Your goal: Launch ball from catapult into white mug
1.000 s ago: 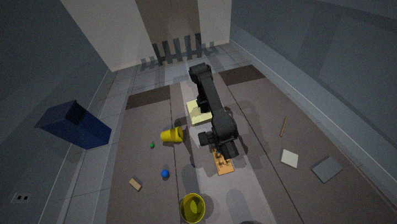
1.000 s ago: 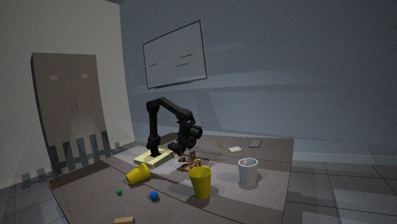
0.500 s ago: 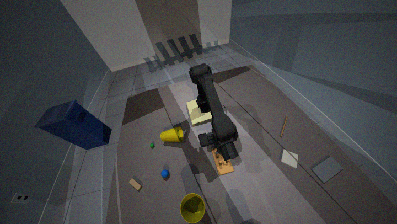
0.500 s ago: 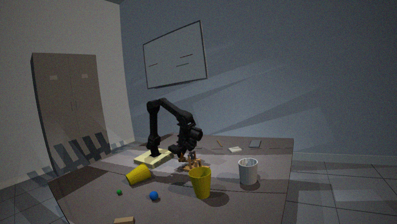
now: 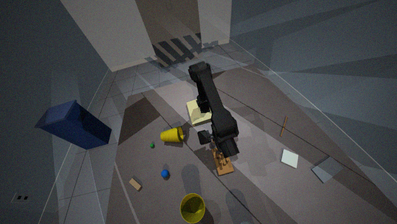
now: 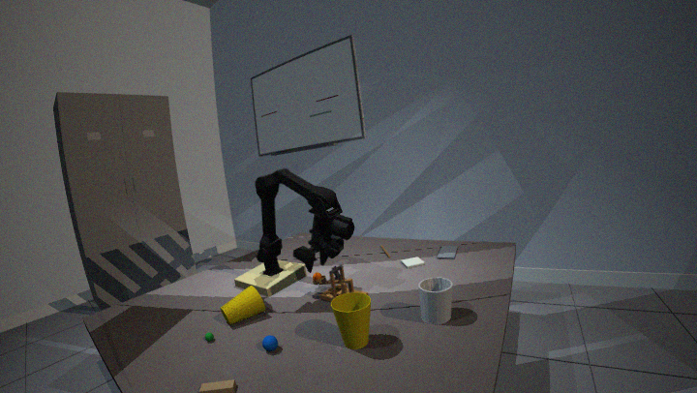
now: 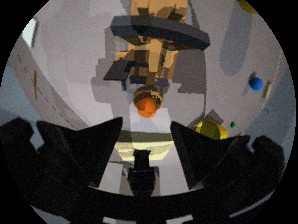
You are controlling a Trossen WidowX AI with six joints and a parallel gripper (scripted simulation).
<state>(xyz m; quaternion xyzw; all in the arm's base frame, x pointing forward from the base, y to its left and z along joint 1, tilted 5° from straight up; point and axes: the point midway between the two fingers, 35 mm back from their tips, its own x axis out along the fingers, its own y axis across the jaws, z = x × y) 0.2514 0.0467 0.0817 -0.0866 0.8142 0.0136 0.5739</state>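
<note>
Now: gripper tip 3 cm above the orange ball. Also, from my gripper tip: green ball 2 cm behind, 40 cm to the right, 8 cm below; blue ball 15 cm ahead, 29 cm to the right, 7 cm below; wooden catapult 7 cm ahead, 3 cm to the left, 4 cm below.
</note>
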